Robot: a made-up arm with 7 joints.
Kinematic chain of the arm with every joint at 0, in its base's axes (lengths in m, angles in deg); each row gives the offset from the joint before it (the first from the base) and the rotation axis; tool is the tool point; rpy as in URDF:
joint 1: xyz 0 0 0.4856 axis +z
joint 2: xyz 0 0 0 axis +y
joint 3: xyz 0 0 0.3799 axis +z
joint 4: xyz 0.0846 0 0 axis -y
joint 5: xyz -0.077 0 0.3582 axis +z
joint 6: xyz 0 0 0 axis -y
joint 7: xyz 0.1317 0 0 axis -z
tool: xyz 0 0 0 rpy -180 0 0
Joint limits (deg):
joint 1: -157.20..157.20
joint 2: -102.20..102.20
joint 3: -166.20..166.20
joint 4: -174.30..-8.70
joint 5: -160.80..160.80
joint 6: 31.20..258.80
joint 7: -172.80..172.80
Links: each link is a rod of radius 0.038 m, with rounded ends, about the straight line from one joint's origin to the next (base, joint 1, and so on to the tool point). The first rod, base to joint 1, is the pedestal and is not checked.
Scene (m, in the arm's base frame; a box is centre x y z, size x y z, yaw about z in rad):
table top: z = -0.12
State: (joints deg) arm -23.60 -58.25 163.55 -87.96 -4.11 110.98 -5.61
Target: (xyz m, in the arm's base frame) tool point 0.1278 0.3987 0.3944
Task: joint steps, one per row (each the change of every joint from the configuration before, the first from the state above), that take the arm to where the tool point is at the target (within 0.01 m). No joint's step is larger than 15 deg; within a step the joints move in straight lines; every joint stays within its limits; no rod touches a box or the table.
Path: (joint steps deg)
1: -3.77 4.91 -12.41 -14.31 0.02 -5.17 0.00
2: -3.76 4.91 -12.40 -14.32 0.02 -5.16 0.00
3: -3.77 4.91 -12.41 -14.31 0.02 -5.17 0.00
4: -3.77 4.91 -12.40 -14.31 0.02 -5.17 0.00

